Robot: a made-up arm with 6 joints.
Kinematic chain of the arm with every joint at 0, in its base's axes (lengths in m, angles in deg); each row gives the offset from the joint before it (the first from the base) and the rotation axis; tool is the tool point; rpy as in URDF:
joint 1: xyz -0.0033 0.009 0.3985 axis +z
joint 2: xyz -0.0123 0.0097 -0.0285 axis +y
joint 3: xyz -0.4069 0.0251 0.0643 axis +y
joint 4: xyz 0.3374 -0.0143 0.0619 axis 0.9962 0 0.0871
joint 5: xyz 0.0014 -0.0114 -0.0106 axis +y
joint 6: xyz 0.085 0.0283 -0.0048 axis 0.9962 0 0.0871
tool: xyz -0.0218 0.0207 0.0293 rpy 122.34 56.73 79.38
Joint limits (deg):
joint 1: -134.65..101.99
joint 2: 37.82..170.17
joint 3: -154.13..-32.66
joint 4: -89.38..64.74
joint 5: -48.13..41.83
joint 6: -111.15..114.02
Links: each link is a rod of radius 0.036 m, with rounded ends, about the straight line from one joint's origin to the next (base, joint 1, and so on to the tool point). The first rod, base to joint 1, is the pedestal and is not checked.
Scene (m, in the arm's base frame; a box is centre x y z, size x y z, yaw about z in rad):
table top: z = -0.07
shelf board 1: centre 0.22 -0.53 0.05 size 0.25 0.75 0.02 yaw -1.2
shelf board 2: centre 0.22 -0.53 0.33 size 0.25 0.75 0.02 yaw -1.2
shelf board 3: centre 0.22 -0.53 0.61 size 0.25 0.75 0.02 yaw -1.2
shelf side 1: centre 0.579 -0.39 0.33 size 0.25 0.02 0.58 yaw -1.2
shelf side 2: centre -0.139 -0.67 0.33 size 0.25 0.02 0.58 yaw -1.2
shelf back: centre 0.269 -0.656 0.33 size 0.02 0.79 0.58 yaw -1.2
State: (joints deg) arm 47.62 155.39 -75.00 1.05 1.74 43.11
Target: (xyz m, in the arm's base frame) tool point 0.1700 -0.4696 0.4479
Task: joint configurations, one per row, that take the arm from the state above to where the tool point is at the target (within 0.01 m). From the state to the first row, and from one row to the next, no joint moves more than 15 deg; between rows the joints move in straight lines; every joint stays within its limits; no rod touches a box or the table.
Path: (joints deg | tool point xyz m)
1: 33.02 146.78 -72.11 -7.76 1.85 40.96 | 0.4350 0.3346 0.1715
2: 18.41 138.17 -69.21 -16.58 1.96 38.80 | 0.5057 0.2174 0.2445
3: 3.81 129.57 -66.32 -25.39 2.07 36.65 | 0.5353 0.0841 0.3151
4: -10.79 120.96 -63.43 -34.21 2.18 34.50 | 0.5216 -0.0495 0.3821
5: -25.39 112.35 -60.53 -43.02 2.29 32.34 | 0.4681 -0.1687 0.4441
6: -37.27 112.39 -60.30 -31.37 2.03 37.33 | 0.4227 -0.2660 0.4468
7: -49.14 112.44 -60.06 -19.71 1.78 42.31 | 0.3556 -0.3521 0.4484
8: -61.01 112.48 -59.82 -8.06 1.52 47.30 | 0.2697 -0.4215 0.4488
9: -72.88 112.52 -59.59 3.59 1.27 52.29 | 0.1700 -0.4696 0.4479

